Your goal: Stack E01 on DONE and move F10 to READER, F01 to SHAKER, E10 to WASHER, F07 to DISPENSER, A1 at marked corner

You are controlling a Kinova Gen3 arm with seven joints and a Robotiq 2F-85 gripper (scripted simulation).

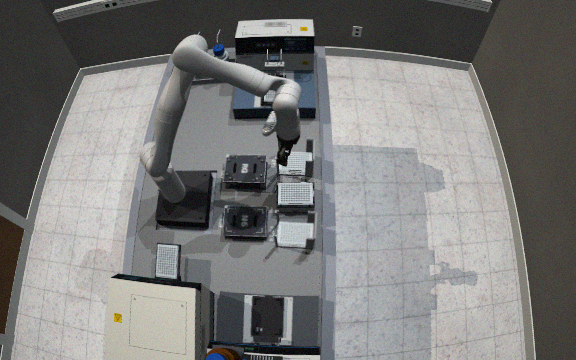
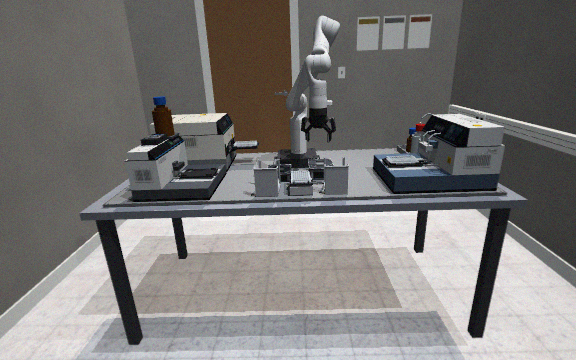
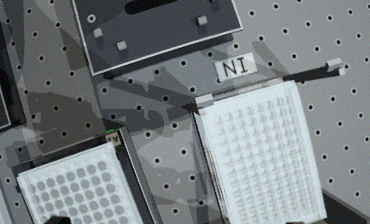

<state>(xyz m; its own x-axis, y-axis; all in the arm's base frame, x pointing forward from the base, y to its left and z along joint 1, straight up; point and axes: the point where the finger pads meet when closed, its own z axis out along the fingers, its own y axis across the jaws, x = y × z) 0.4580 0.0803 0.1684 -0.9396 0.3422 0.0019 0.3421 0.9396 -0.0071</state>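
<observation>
My hand is 390 mm to the right of the washer nest, 130 mm above it and 70 mm past it. From my hand the other things lie so: dark pull-out tray 440 mm behind, 380 mm to the right, 120 mm below; regrip nest 170 mm behind, 160 mm below, 20 mm to the left.
</observation>
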